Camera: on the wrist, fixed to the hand. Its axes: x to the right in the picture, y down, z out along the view.
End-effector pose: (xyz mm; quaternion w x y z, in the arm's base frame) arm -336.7 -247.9 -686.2 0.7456 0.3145 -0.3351 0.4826
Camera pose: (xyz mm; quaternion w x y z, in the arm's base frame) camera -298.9 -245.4 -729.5 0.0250 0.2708 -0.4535 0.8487
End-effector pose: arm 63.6 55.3 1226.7 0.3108 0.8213 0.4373 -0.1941
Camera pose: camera 19.3 82.9 1250.9 0.2088 0.8837 -0.3720 -0.1926
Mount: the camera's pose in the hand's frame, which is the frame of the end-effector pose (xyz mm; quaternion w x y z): -21.8 -40.6 -34.4 0.6654 0.2596 -0.1935 0.6726
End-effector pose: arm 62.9 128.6 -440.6 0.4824 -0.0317 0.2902 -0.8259
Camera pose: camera 31.5 176.7 -443.5 0.9409 0.1395 -0.0933 -0.2943
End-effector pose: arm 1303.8 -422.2 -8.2 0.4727 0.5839 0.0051 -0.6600
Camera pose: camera 1301.8 -367.1 -24.4 0.6079 0.3870 -0.6521 -0.2355
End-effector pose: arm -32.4 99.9 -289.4 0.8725 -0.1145 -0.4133 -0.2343
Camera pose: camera -41.8 58.1 -327.8 0.6879 -0.1730 -0.4276 0.5604
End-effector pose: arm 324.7 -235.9 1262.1 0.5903 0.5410 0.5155 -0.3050
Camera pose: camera 271.7 -216.7 1273.4 0.5573 0.8010 -0.2143 -0.0444
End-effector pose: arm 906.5 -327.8 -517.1 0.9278 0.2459 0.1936 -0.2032
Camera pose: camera 860.0 -335.6 -550.1 0.7276 0.4954 -0.2688 0.3910
